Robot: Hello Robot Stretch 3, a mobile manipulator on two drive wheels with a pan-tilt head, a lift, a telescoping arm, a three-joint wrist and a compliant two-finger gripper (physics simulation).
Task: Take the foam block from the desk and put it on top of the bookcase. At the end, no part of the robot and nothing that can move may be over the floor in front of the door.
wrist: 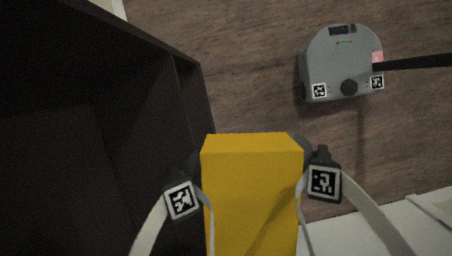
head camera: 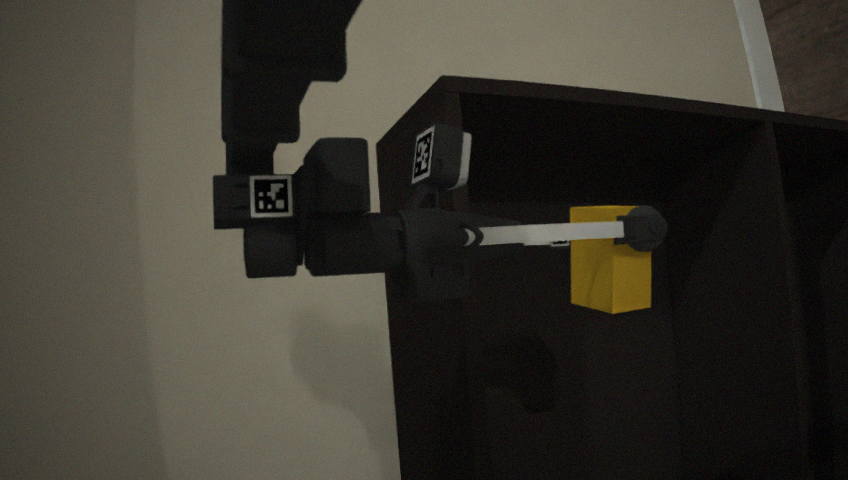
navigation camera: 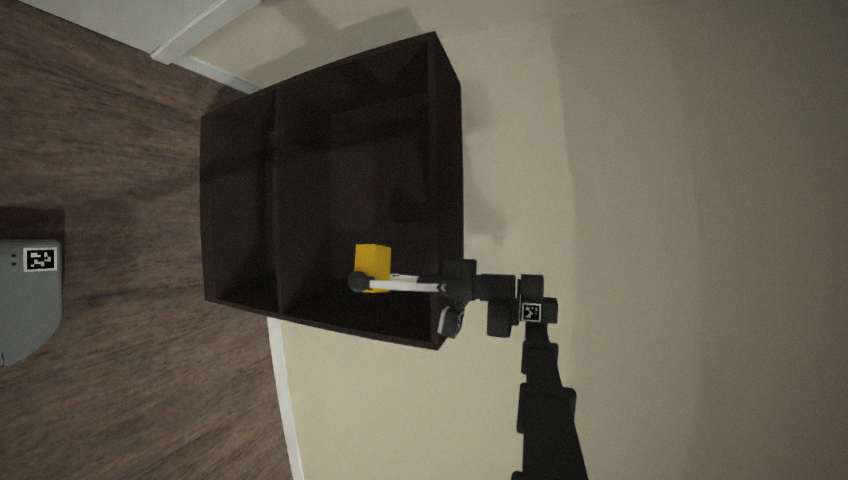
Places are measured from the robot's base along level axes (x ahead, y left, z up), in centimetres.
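Pixels of known places: gripper, fingertip midpoint: (head camera: 634, 231) (navigation camera: 360, 278).
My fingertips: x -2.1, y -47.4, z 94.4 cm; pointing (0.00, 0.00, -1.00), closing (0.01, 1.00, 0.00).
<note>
Behind a point stands the place of what it marks.
The yellow foam block (head camera: 612, 279) @(x 2.0, y -44.9, z 99.4 cm) (navigation camera: 373, 258) @(x 2.3, y -44.9, z 99.1 cm) (wrist: 250, 200) is held between the two fingertips of my gripper (head camera: 631, 230) @(x -2.1, y -47.4, z 94.4 cm) (navigation camera: 366, 279) @(x -2.1, y -47.4, z 94.4 cm) (wrist: 247, 160) @(x -2.1, y -47.4, z 94.4 cm), which is shut on it. The gripper points down, and the far finger is mostly hidden behind the block in the head and navigation views. The dark bookcase (head camera: 425, 380) @(x 14.1, y -74.7, z 106.1 cm) (navigation camera: 450, 178) @(x 22.9, y -72.9, z 106.0 cm) (wrist: 155, 110) stands upright but appears sideways in the head and navigation views. In those views the block overlaps its upper open compartment, lower than its top board. The wrist parts reach past the top board's level. The desk does not show.
My arm (head camera: 261, 101) @(x -8.6, y -34.1, z 128.5 cm) (navigation camera: 550, 428) @(x -8.4, y -23.0, z 128.0 cm) extends beside the pale wall (navigation camera: 624, 178) @(x 25.1, y -91.7, z 156.3 cm). My grey base (navigation camera: 29, 297) @(x -9.6, y -10.9, z 16.0 cm) (wrist: 345, 60) stands on the wooden floor (navigation camera: 136, 196) @(x 20.5, y -38.3, z 0.0 cm) (wrist: 240, 65). A white panel (navigation camera: 101, 17) @(x 73.5, y -20.9, z 11.0 cm) beyond the bookcase may be the door.
</note>
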